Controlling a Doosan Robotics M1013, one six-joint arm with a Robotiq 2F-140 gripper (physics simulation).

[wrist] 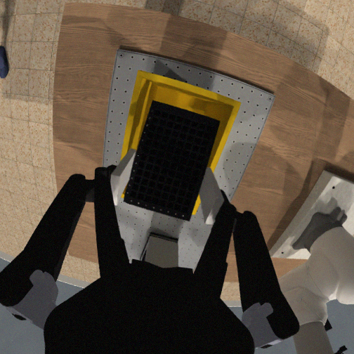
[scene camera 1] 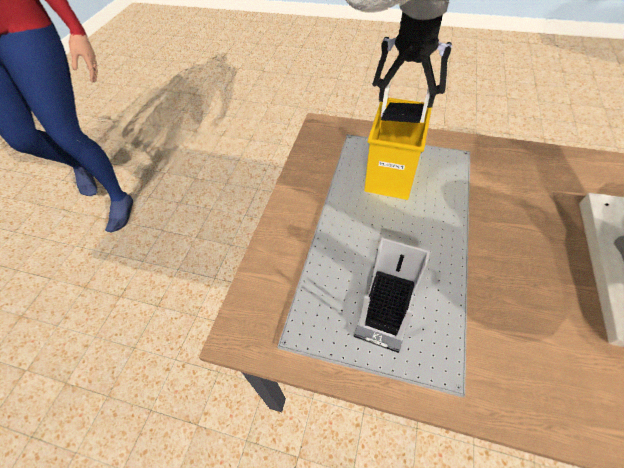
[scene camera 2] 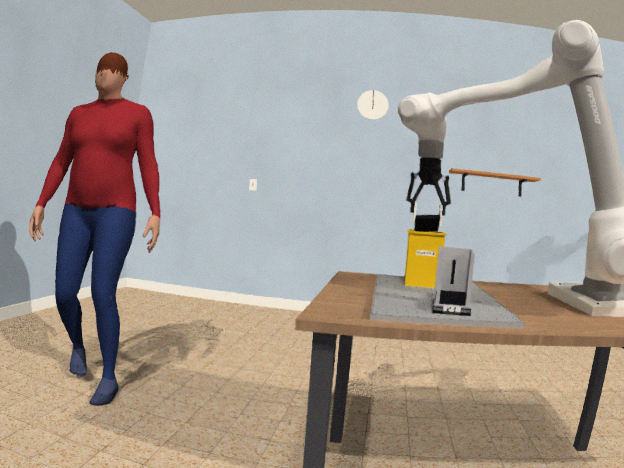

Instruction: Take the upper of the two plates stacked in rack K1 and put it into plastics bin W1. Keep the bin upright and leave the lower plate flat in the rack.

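Places are measured from the arm's base along level axes (x ahead, y up, z right), in millimetres.
Pixels of known places: gripper, fingertip midpoint: [scene camera 1: 402, 116] [scene camera 2: 427, 224]; arm's base, origin of the base link: [scene camera 2: 604, 295].
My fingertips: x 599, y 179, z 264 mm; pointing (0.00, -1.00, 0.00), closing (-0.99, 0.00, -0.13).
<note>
For each thing: its middle in the pictures, then the offset to it from my fingertips. Level surfaces: height alone.
- yellow plastics bin W1, body centre: [scene camera 1: 395, 149] [scene camera 2: 423, 257] dz +12, dx -1, dy -114 mm
- lower black plate, body centre: [scene camera 1: 388, 302] [scene camera 2: 451, 297] dz -401, dx +1, dy -176 mm
- grey rack K1, body centre: [scene camera 1: 390, 295] [scene camera 2: 453, 279] dz -410, dx +3, dy -127 mm
- grey perforated board, its level: dy -202 mm
- wooden table, its level: dy -216 mm
My gripper [scene camera 1: 403, 113] [scene camera 2: 427, 222] [wrist: 168, 168] is shut on a black plate [scene camera 1: 402, 111] [scene camera 2: 426, 223] [wrist: 175, 155], its pale fingertips on the plate's two long sides. The plate hangs over the open top of yellow plastics bin W1 [scene camera 1: 390, 180] [scene camera 2: 420, 272] [wrist: 231, 116]; in scene view 2 its underside is close to the rim. The bin stands upright. The lower black plate [scene camera 1: 390, 303] [scene camera 2: 452, 297] lies flat in grey rack K1 [scene camera 1: 389, 250] [scene camera 2: 445, 266] [wrist: 162, 250]. The bin's floor is hidden below the held plate in the wrist view.
Bin and rack stand on a grey perforated board [scene camera 1: 337, 221] [scene camera 2: 390, 307] [wrist: 115, 100] on the wooden table [scene camera 1: 262, 241] [scene camera 2: 347, 297] [wrist: 75, 100]. A person [scene camera 1: 40, 90] [scene camera 2: 100, 166] stands on the floor to the left. The arm's base plate [scene camera 1: 602, 272] [scene camera 2: 579, 302] [wrist: 330, 192] is at the right.
</note>
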